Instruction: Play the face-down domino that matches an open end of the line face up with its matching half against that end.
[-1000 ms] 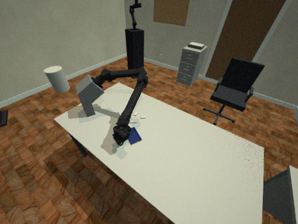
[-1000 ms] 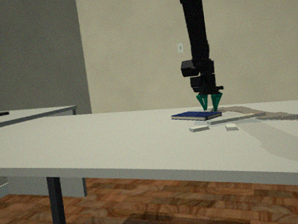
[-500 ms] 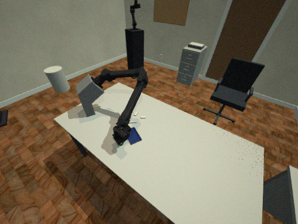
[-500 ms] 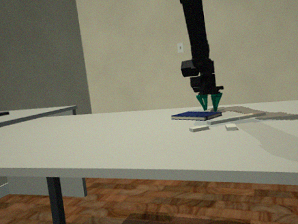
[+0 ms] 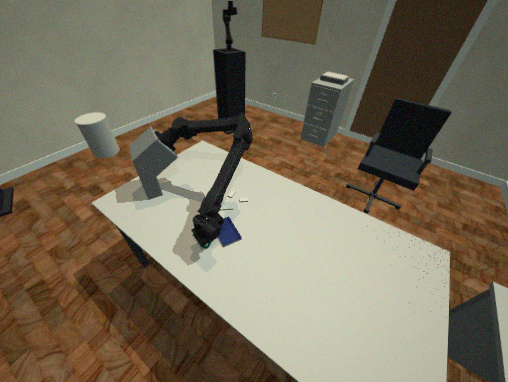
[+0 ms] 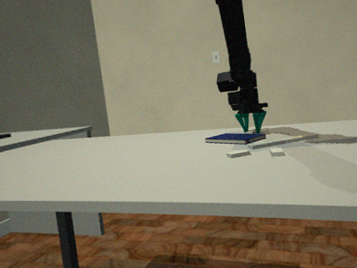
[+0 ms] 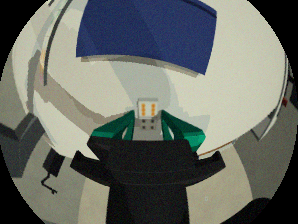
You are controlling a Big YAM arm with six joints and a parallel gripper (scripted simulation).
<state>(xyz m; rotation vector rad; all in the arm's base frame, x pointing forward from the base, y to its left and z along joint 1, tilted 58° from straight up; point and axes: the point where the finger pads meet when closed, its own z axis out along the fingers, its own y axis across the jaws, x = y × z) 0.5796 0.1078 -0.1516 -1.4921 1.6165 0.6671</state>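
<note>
Right now the white domino is right at my hand. Round my hand: book 1 cm behind, 13 cm to the left.
</note>
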